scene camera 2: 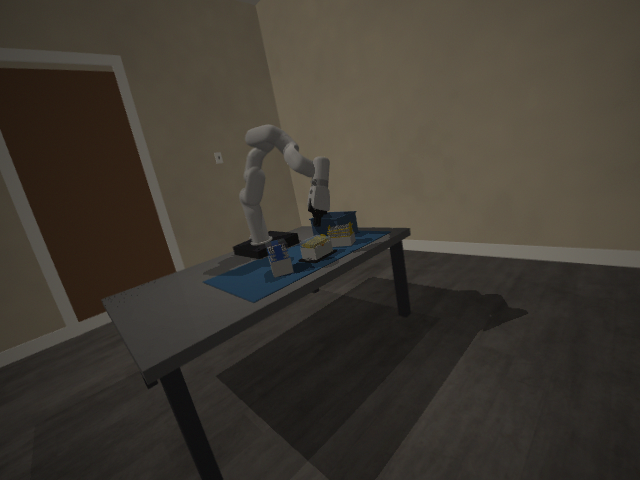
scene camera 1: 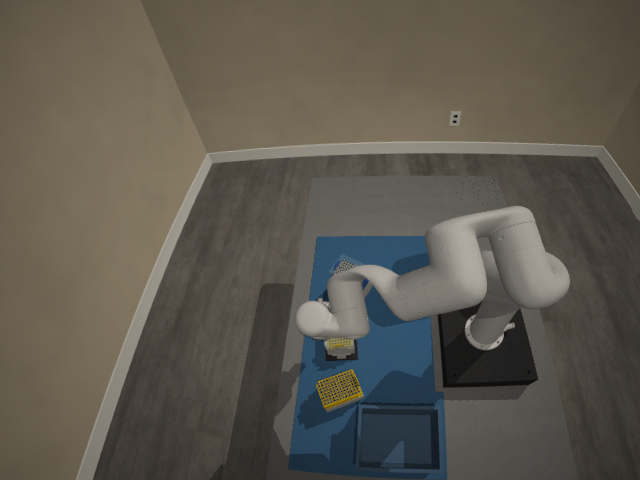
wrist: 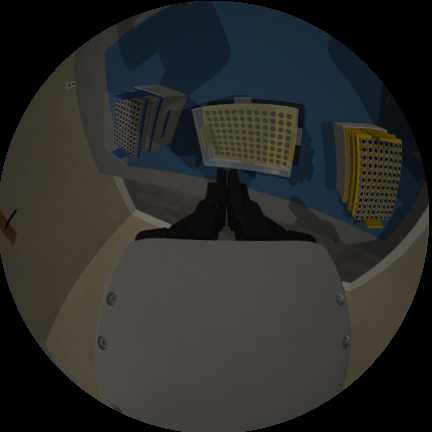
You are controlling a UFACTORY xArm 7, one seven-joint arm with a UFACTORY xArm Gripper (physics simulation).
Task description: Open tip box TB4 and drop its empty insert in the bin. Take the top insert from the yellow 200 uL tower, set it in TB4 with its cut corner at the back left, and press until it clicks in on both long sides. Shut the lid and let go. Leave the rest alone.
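Note:
Tip box TB4 (scene camera 1: 340,344) (scene camera 2: 316,250) (wrist: 245,135) has a white body, a perforated yellow insert and a clear lid lying over it. Whether the lid is fully latched, and the insert's cut corner and clicks, cannot be made out. My gripper (scene camera 2: 317,223) (wrist: 225,182) is shut and empty. Its fingertips are above the box, at its near edge in the wrist view; the arm hides them in scene camera 1. The yellow tower (scene camera 1: 339,390) (scene camera 2: 341,235) (wrist: 377,177) holds stacked yellow inserts on a white base. The blue bin (scene camera 1: 400,408) (scene camera 2: 347,219) stands beyond the tower.
A blue-and-white tower (scene camera 1: 345,266) (scene camera 2: 280,258) (wrist: 132,122) stands on the other side of TB4, partly under the arm in scene camera 1. A black holder (scene camera 1: 330,357) (wrist: 300,112) lies under TB4. The blue mat (scene camera 1: 379,361) (scene camera 2: 237,281) (wrist: 280,50) carries these things.

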